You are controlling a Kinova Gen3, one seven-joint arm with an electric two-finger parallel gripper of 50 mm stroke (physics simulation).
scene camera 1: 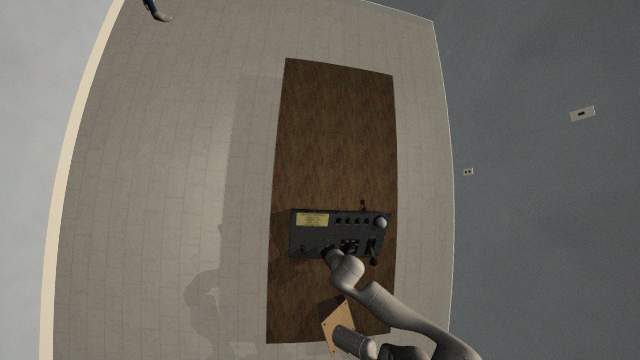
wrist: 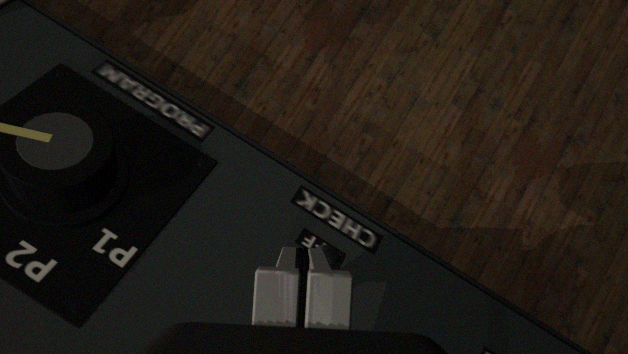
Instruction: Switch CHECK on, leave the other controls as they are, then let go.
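Seen in the pictures: gripper, between the fingertips: (wrist: 301, 275); arm's base, origin of its link: (scene camera 1: 338, 333).
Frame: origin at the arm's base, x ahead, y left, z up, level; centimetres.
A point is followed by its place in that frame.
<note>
The dark control panel (scene camera 1: 312, 237) @(x 51.9, y 13.1, z -0.5 cm) (wrist: 225, 210) @(x 43.2, y 0.6, z -4.3 cm) lies on the wooden table. In the wrist view, the CHECK label (wrist: 337, 220) @(x 40.7, y 6.0, z -5.6 cm) shows near the panel's edge, upside down. The OFF label (wrist: 336, 254) @(x 42.5, y 6.1, z 0.3 cm) beside it is partly covered by the fingertips. My gripper (scene camera 1: 328, 250) @(x 43.9, y 5.2, z 0.7 cm) (wrist: 301, 275) @(x 43.9, y 5.2, z 0.7 cm) is low over the CHECK switch, with its fingers nearly together, shut on the CHECK lever. The lever itself is hidden by the fingers and the arm, so its tilt cannot be read. Any ON label does not show.
The PROGRAM knob (wrist: 55, 141) @(x 44.1, y -6.2, z 0.0 cm) is beside the CHECK switch. Another small toggle (scene camera 1: 302, 249) @(x 46.4, y 18.0, z 0.4 cm) is on the panel's other side. A black-knobbed lever (scene camera 1: 373, 261) @(x 39.1, y -17.1, z 3.6 cm), a round pale knob (scene camera 1: 381, 221) @(x 59.8, y -19.0, z 8.3 cm) and a yellow plate (scene camera 1: 312, 220) @(x 60.8, y 13.5, z 3.8 cm) are also on the panel. A foot (scene camera 1: 161, 16) shows far off.
</note>
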